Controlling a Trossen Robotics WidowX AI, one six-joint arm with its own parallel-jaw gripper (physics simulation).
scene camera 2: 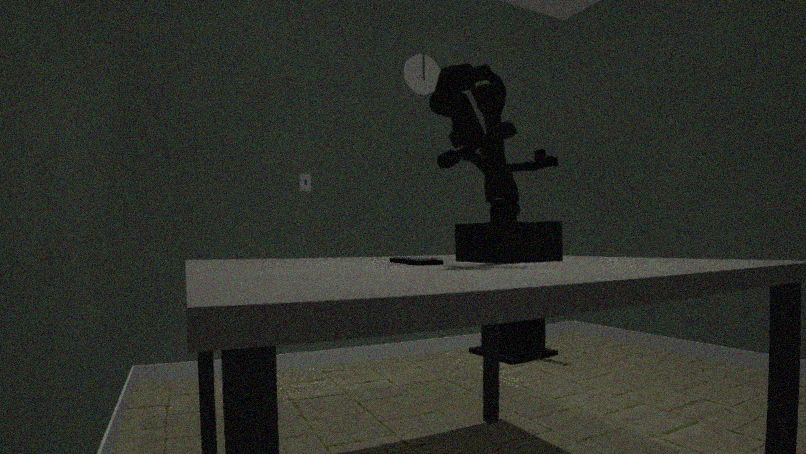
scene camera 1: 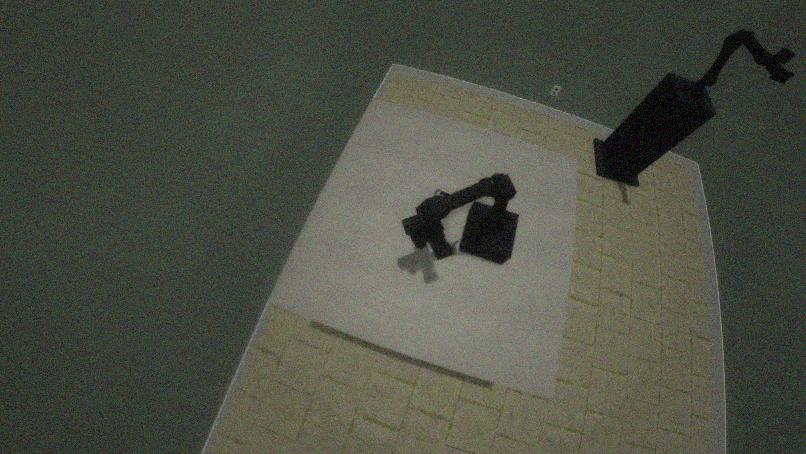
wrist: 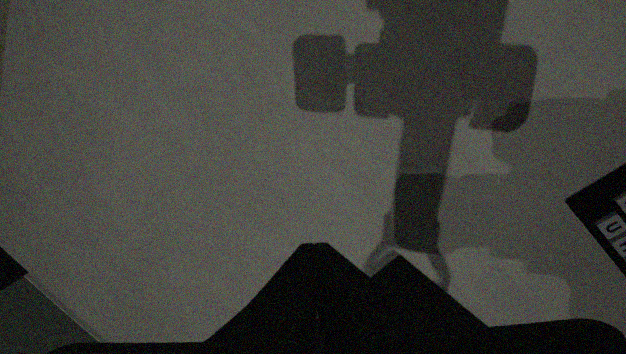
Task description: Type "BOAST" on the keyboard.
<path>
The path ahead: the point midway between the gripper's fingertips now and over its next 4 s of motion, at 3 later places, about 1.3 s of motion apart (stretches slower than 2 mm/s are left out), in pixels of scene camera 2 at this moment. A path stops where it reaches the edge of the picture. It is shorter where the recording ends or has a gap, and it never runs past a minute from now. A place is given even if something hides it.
My gripper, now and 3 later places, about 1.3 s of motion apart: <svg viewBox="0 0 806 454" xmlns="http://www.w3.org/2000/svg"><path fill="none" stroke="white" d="M491 179L487 182L431 189L410 204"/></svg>
</path>
